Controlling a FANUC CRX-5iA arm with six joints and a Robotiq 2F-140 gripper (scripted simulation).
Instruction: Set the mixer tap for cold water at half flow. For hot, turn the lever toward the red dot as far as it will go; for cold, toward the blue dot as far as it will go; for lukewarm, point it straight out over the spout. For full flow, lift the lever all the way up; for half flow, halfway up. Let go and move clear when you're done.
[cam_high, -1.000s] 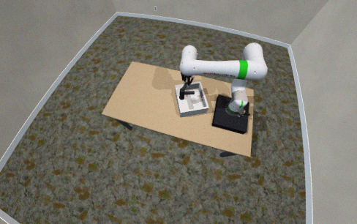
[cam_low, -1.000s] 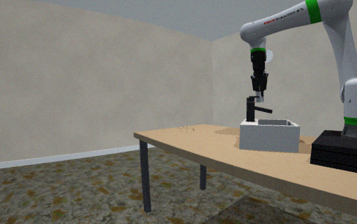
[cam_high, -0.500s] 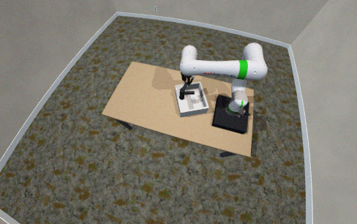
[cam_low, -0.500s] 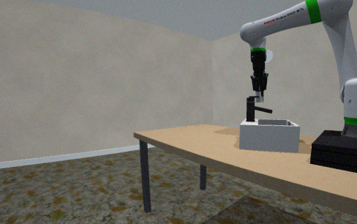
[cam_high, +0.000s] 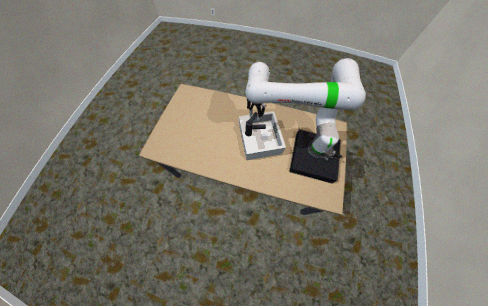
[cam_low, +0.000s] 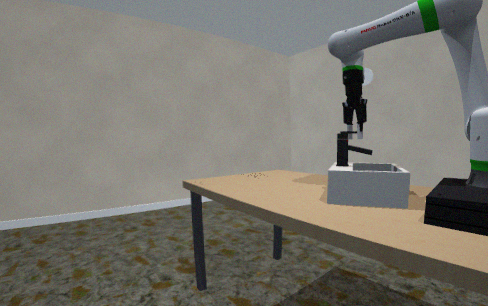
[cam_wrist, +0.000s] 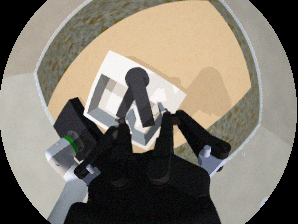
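Right now my hand is 3 cm to the right of the lever. Round my hand: black mixer tap (5 cm to the left, 5 cm below); white basin (23 cm below, 8 cm behind).
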